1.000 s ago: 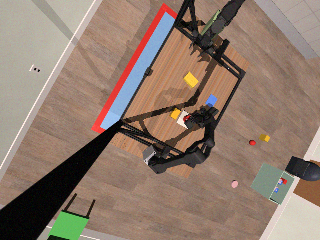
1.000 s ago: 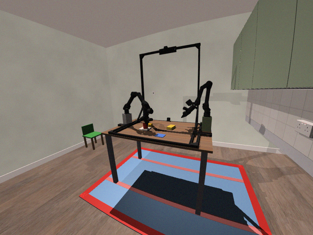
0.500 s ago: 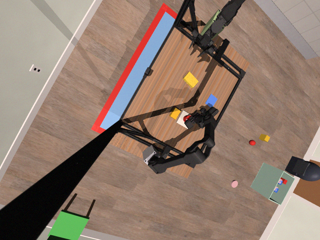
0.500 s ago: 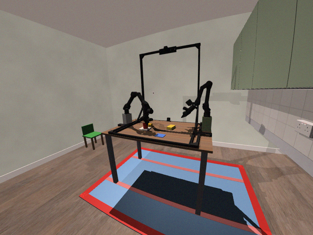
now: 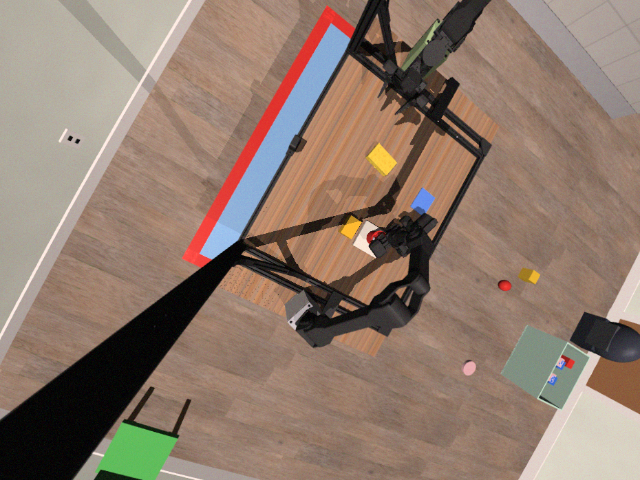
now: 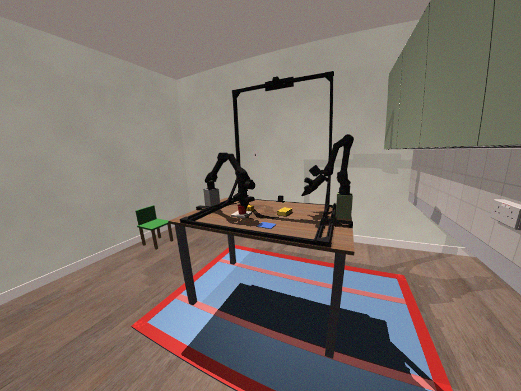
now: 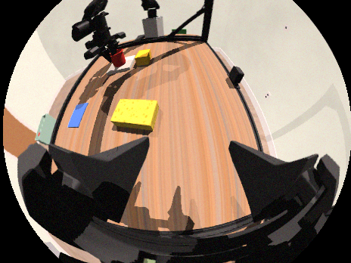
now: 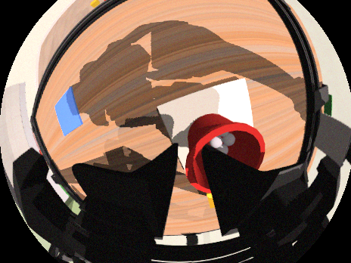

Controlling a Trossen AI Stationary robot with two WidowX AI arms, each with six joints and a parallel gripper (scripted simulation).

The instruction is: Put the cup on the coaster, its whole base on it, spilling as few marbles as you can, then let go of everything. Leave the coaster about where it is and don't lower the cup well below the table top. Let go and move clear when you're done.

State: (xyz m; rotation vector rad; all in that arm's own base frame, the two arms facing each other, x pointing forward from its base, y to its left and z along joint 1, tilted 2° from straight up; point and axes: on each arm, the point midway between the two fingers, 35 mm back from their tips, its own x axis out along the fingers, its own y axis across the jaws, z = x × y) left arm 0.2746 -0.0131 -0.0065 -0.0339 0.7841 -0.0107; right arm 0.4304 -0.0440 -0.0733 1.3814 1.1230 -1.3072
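My right hand is 40 mm above the red cup, 20 mm to the left of it and 10 mm past it. Round my right hand: white coaster: 80 mm below, 30 mm to the right, 20 mm behind; blue coaster: 220 mm to the left, 140 mm ahead, 80 mm below; yellow block: 130 mm behind, 70 mm below, 30 mm to the right.
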